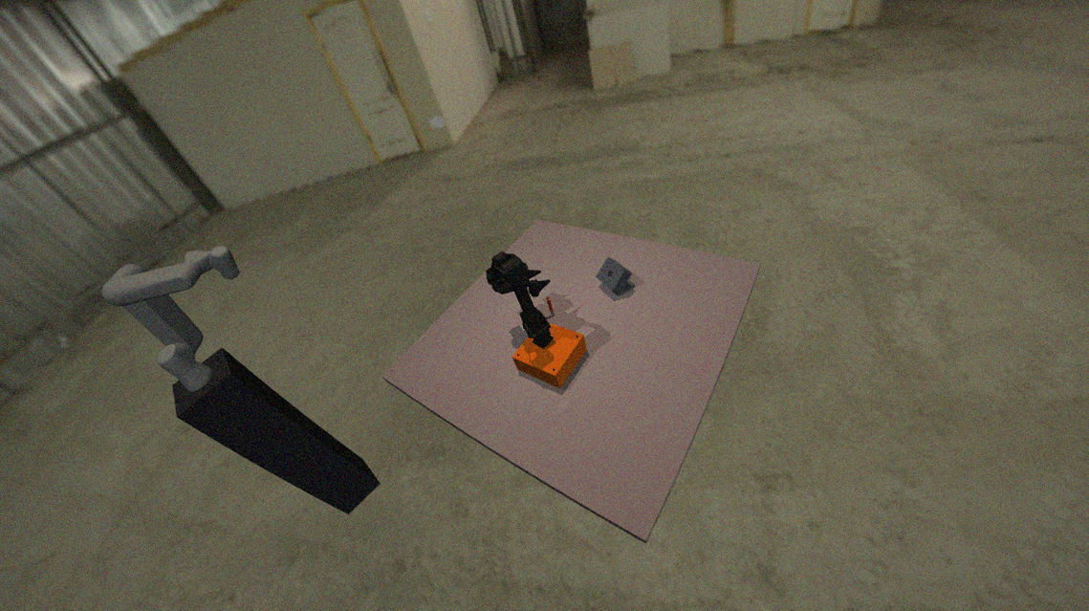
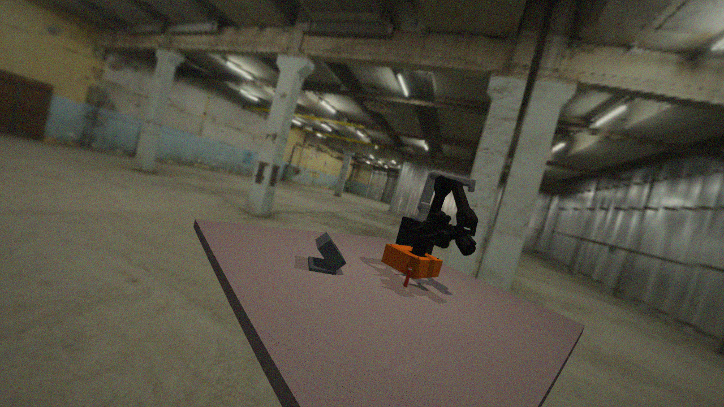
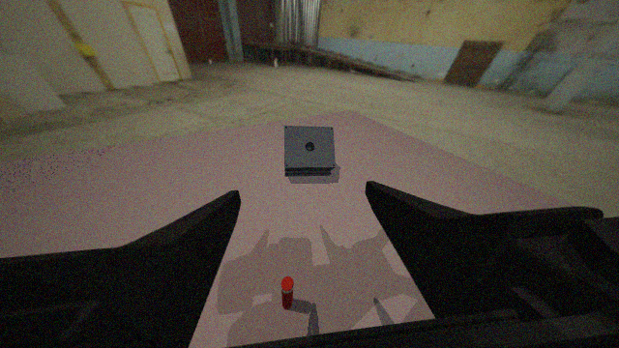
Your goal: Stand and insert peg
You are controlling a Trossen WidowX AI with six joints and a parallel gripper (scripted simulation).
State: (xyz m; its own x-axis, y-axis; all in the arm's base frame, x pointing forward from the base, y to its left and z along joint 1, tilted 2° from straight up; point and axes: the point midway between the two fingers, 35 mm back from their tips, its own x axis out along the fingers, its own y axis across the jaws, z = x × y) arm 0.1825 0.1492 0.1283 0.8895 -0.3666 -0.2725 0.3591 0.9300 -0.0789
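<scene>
My gripper tip is 10 mm past the red peg, 20 mm to the right of it and 160 mm above it. The rest, counted from my gripper tip: flat foot (290 mm ahead, 160 mm to the right, 210 mm below); then grey sloped panel (270 mm ahead, 150 mm to the right, 140 mm below).
</scene>
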